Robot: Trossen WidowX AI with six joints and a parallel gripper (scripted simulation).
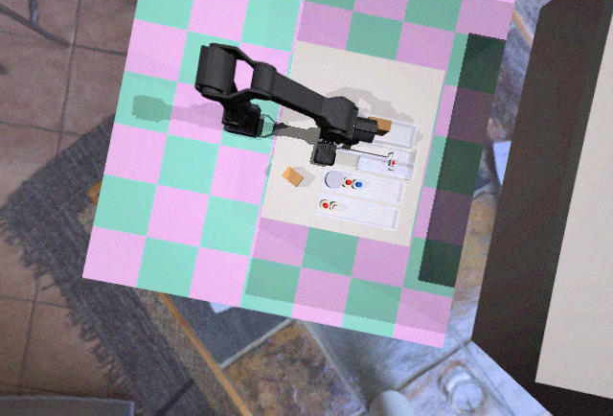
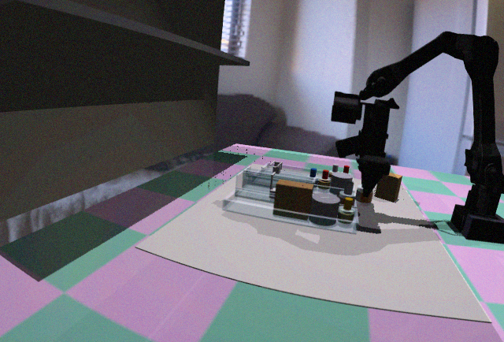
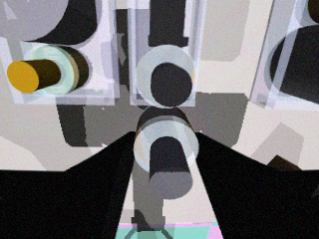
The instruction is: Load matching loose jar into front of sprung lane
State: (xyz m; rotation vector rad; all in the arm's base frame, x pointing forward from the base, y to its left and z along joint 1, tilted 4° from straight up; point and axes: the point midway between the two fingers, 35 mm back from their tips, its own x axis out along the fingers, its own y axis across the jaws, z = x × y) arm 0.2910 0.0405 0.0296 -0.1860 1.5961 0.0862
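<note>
My gripper tip is 190 mm short of the clear sprung lane, 30 mm above it and 10 mm to the right of it. Round my gripper tip: pusher plate (150 mm ahead).
</note>
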